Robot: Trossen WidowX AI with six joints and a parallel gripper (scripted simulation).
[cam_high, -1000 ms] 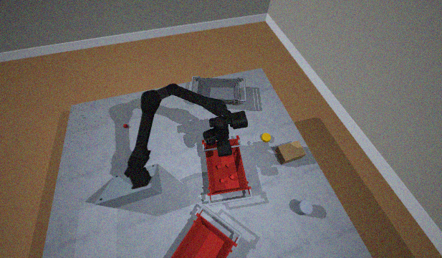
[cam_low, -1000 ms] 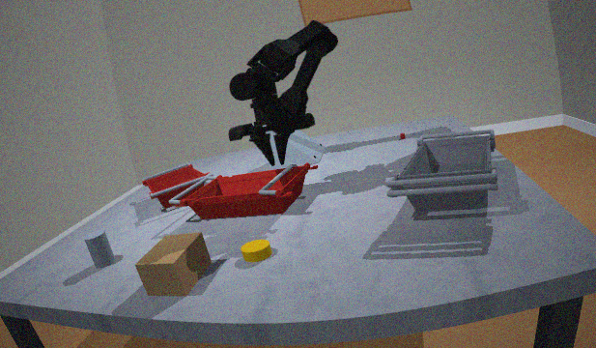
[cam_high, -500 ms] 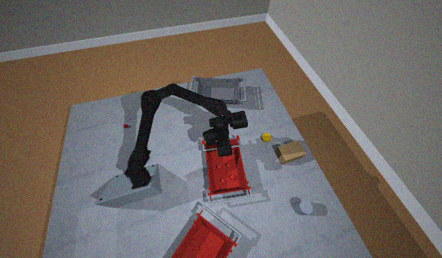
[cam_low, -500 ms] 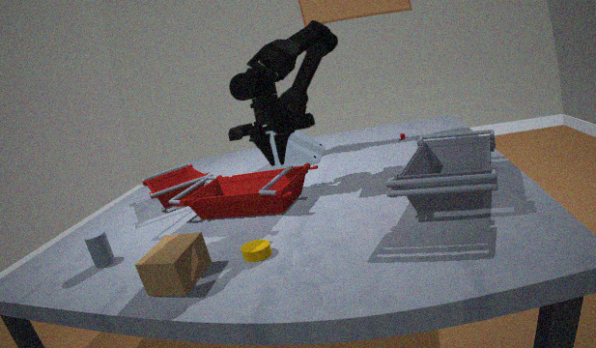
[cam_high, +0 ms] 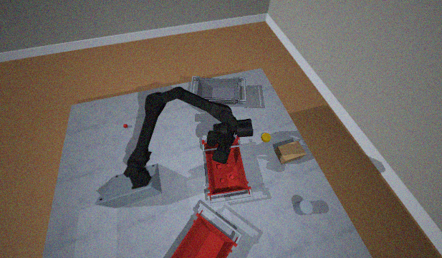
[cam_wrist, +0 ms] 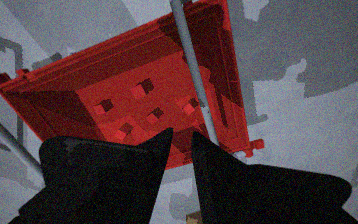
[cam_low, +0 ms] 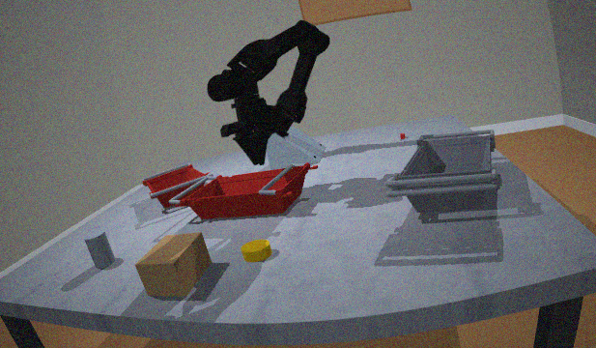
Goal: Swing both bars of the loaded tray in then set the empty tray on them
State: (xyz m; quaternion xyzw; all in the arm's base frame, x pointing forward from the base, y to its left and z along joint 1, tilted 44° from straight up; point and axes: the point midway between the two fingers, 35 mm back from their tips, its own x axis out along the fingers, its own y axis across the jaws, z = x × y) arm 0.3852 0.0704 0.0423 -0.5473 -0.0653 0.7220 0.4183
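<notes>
Now: gripper tip 21 cm past the red tray, 40 cm to the left of it and 6 cm above it. Round my gripper tip: tan box: 33 cm ahead, 6 cm to the right, 7 cm below; grey cylinder: 28 cm ahead, 31 cm to the right, 6 cm below; yellow disc: 25 cm ahead, 6 cm to the left, 9 cm below.
</notes>
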